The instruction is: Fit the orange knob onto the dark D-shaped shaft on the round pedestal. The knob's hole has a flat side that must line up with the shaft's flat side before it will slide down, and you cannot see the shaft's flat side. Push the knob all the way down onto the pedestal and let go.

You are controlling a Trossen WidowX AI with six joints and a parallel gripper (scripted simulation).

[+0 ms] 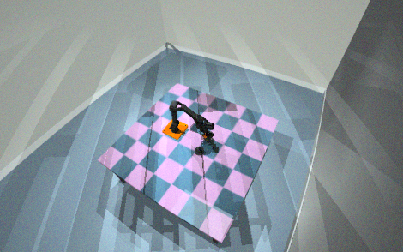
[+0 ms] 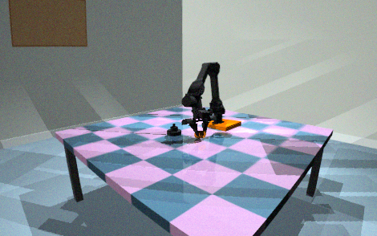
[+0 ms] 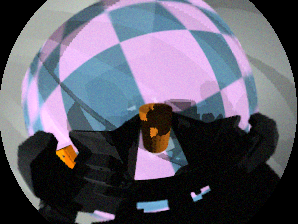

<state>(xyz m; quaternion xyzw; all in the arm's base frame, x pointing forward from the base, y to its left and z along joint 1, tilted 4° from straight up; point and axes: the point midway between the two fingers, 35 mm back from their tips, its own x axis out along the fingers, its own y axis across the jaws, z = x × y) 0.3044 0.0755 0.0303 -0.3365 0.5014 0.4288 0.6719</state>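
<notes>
The orange knob lies 10 mm behind my gripper tip and 20 mm to the right of it. Also, from my gripper tip: dark round pedestal: 10 mm ahead, 190 mm to the right, 10 mm above.
</notes>
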